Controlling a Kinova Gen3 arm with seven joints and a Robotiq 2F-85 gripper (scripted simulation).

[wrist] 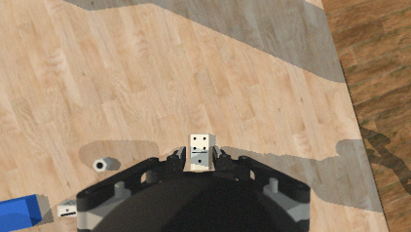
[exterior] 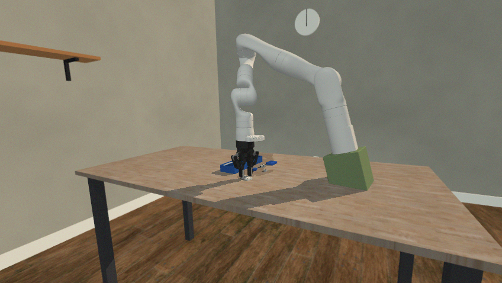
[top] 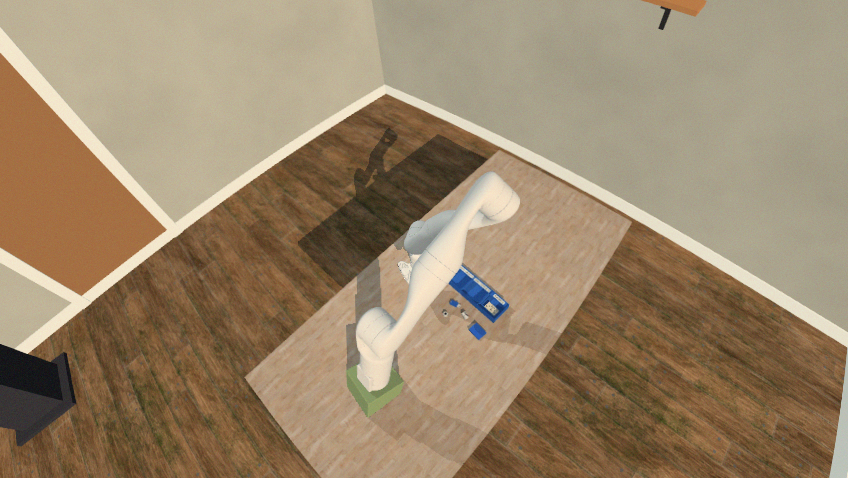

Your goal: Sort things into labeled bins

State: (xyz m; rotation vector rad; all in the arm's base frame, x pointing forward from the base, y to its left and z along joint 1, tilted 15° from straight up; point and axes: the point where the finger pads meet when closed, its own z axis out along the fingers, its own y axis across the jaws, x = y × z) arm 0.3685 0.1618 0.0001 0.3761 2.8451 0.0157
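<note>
My hand is 11 cm short of the white tile, 24 cm to the left of it and 1 cm above it. The rest, counted from my hand: flat blue block: 1 cm ahead, 26 cm to the right, 2 cm below; then grey ring: 2 cm behind, 13 cm to the right, 2 cm below.
</note>
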